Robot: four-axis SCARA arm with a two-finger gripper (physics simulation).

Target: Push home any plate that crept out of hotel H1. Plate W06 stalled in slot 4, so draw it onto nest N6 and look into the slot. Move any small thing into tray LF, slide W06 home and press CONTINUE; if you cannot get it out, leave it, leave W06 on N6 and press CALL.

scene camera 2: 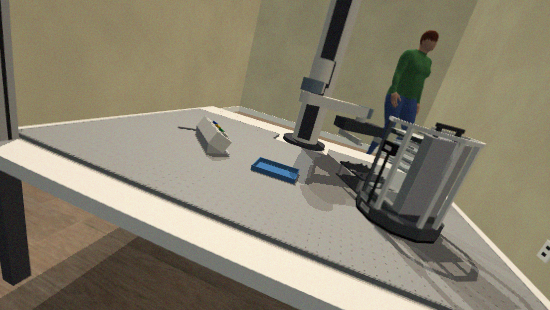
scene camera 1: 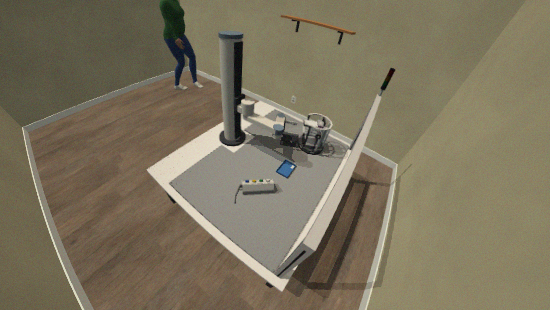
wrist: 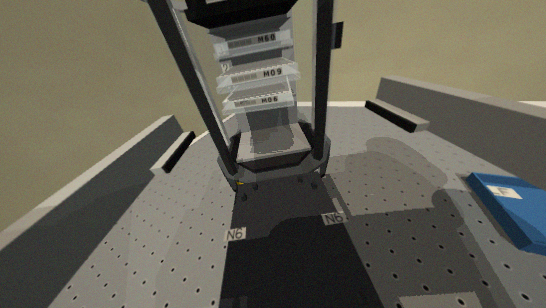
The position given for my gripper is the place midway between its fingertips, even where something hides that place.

Observation:
My gripper (scene camera 2: 379, 146) holds nothing. Also in view: a plate (wrist: 208, 21). I also see a round plate rack (scene camera 2: 417, 172), a button box (scene camera 2: 209, 133) and a blue tray (wrist: 508, 199).
My gripper shows as well in the wrist view (wrist: 276, 109). The round plate rack also shows in scene camera 1 (scene camera 1: 313, 142) and in the wrist view (wrist: 261, 145).

